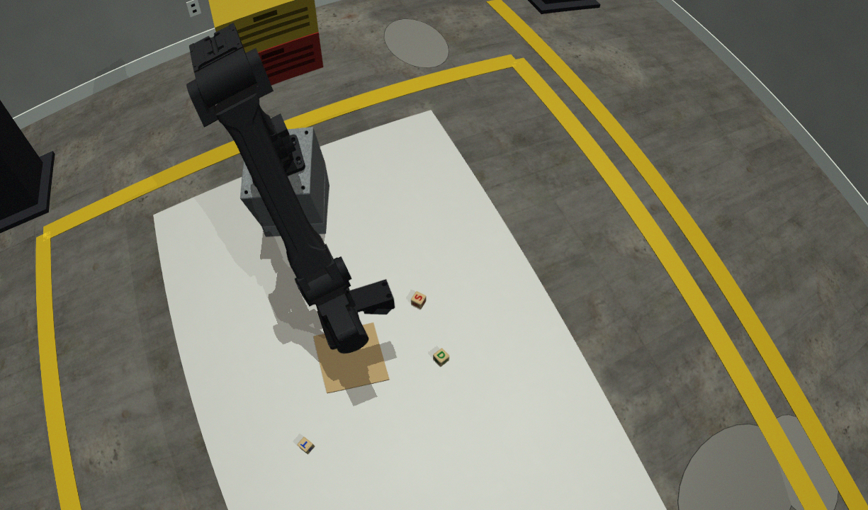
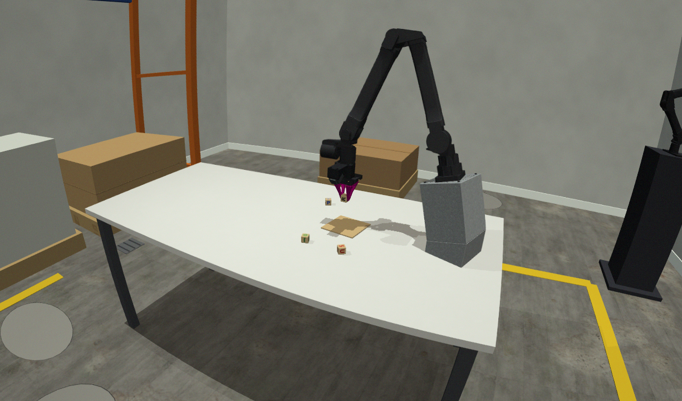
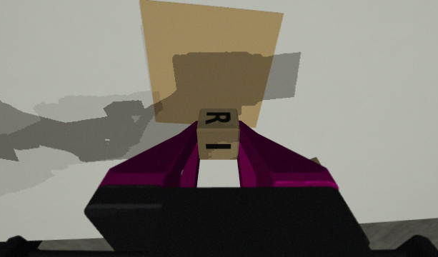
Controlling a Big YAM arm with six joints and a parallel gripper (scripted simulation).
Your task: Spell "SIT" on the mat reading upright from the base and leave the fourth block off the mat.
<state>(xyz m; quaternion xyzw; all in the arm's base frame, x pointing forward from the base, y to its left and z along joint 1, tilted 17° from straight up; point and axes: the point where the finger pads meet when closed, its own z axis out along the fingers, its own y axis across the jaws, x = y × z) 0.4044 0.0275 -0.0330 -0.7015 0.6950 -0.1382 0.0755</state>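
My hand is 10 mm past the tan mat and 120 mm above it. From my hand the other things lie so: S block: 80 mm behind, 190 mm to the left, 110 mm below; I block: right at my hand; D block: 60 mm ahead, 180 mm to the left, 110 mm below.
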